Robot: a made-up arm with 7 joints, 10 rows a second.
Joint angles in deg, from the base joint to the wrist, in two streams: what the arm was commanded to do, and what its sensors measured. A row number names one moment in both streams.
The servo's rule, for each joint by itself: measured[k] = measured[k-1] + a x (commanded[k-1-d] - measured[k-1]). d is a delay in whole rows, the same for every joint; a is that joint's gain. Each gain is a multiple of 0.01, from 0.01 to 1. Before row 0 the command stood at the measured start. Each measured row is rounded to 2 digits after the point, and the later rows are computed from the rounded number. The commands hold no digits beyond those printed.
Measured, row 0:
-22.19, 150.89, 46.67, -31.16, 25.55, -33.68, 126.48
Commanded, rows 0 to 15:
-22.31, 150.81, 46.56, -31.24, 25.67, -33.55, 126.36
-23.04, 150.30, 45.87, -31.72, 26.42, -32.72, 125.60
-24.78, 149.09, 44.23, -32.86, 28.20, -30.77, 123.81
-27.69, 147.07, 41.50, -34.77, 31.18, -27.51, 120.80
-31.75, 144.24, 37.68, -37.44, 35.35, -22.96, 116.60
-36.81, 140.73, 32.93, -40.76, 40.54, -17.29, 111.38
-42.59, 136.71, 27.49, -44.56, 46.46, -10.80, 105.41
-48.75, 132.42, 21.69, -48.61, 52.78, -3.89, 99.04
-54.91, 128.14, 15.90, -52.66, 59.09, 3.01, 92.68
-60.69, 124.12, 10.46, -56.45, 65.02, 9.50, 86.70
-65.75, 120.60, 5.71, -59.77, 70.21, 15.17, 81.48
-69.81, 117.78, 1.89, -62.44, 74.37, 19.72, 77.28
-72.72, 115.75, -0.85, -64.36, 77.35, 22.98, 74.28
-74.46, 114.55, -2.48, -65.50, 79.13, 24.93, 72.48
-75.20, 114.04, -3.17, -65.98, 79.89, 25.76, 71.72
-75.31, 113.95, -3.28, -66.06, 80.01, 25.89, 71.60
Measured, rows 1 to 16:
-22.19, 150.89, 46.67, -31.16, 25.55, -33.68, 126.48
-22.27, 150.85, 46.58, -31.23, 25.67, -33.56, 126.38
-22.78, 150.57, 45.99, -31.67, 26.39, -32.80, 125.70
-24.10, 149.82, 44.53, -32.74, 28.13, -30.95, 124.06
-26.47, 148.42, 42.02, -34.57, 31.06, -27.82, 121.22
-29.95, 146.29, 38.42, -37.15, 35.18, -23.40, 117.20
-34.48, 143.45, 33.86, -40.40, 40.33, -17.84, 112.14
-39.83, 140.01, 28.57, -44.14, 46.21, -11.43, 106.28
-45.72, 136.14, 22.86, -48.16, 52.52, -4.57, 99.98
-51.79, 132.06, 17.08, -52.21, 58.83, 2.33, 93.63
-57.66, 128.01, 11.59, -56.03, 64.77, 8.85, 87.60
-63.00, 124.23, 6.71, -59.40, 69.99, 14.60, 82.28
-67.49, 120.94, 2.71, -62.14, 74.19, 19.26, 77.93
-70.94, 118.29, -0.24, -64.14, 77.22, 22.65, 74.75
-73.26, 116.38, -2.10, -65.36, 79.05, 24.72, 72.78
-74.54, 115.19, -2.99, -65.92, 79.86, 25.67, 71.86
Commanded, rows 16 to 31:
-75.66, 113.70, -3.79, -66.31, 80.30, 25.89, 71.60
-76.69, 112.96, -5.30, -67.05, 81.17, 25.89, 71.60
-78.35, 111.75, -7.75, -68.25, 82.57, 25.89, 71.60
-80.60, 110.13, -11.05, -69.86, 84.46, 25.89, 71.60
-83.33, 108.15, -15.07, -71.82, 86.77, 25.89, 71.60
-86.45, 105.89, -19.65, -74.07, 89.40, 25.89, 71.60
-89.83, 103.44, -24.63, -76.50, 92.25, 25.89, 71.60
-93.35, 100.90, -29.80, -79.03, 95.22, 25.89, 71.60
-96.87, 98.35, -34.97, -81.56, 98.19, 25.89, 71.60
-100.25, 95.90, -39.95, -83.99, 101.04, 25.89, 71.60
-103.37, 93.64, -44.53, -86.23, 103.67, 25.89, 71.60
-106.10, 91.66, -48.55, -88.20, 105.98, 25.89, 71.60
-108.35, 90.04, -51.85, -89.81, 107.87, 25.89, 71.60
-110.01, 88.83, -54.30, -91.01, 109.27, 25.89, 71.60
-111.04, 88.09, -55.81, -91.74, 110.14, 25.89, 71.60
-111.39, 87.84, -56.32, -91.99, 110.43, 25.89, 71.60
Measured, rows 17 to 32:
-75.05, 114.56, -3.23, -66.05, 80.00, 25.87, 71.63
-75.45, 114.12, -3.69, -66.28, 80.29, 25.89, 71.60
-76.27, 113.53, -5.03, -66.97, 81.13, 25.89, 71.60
-77.64, 112.62, -7.29, -68.12, 82.51, 25.89, 71.60
-79.59, 111.35, -10.41, -69.69, 84.38, 25.89, 71.60
-82.06, 109.72, -14.28, -71.61, 86.67, 25.89, 71.60
-84.96, 107.77, -18.74, -73.82, 89.29, 25.89, 71.60
-88.17, 105.56, -23.63, -76.23, 92.13, 25.89, 71.60
-91.59, 103.18, -28.75, -78.75, 95.10, 25.89, 71.60
-95.07, 100.72, -33.91, -81.28, 98.07, 25.89, 71.60
-98.49, 98.26, -38.92, -83.72, 100.92, 25.89, 71.60
-101.71, 95.90, -43.58, -85.98, 103.56, 25.89, 71.60
-104.61, 93.74, -47.71, -87.98, 105.88, 25.89, 71.60
-107.08, 91.85, -51.15, -89.63, 107.79, 25.89, 71.60
-109.01, 90.31, -53.76, -90.87, 109.21, 25.89, 71.60
-110.35, 89.18, -55.46, -91.65, 110.10, 25.89, 71.60

